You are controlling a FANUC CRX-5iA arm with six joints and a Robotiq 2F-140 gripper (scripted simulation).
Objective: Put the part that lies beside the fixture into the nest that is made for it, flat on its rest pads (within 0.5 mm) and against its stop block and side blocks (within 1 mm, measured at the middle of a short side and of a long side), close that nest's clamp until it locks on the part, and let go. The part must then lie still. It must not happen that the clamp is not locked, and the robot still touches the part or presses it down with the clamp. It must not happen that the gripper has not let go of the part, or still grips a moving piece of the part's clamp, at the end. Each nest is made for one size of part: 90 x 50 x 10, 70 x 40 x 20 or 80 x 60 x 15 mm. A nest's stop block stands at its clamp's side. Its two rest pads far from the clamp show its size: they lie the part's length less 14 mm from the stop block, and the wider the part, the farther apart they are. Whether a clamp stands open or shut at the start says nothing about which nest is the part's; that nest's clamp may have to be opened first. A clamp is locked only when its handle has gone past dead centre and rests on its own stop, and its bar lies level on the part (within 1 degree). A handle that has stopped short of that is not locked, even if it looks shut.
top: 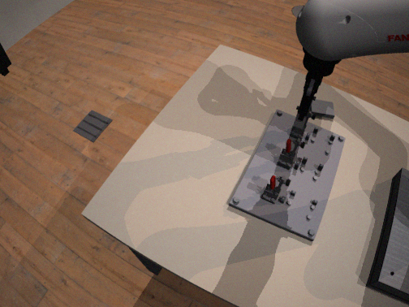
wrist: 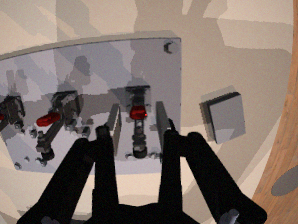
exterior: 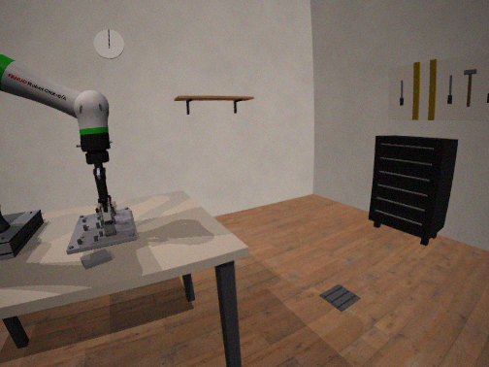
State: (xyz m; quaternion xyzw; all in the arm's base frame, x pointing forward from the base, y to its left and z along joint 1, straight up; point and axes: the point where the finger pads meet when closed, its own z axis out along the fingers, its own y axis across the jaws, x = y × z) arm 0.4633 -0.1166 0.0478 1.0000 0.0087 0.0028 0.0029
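My gripper is now 5 cm past the part, 15 cm to the left of it and 10 cm above it. The rest, counted from my hand: grey fixture plate: 4 cm behind, 11 cm to the left, 10 cm below.
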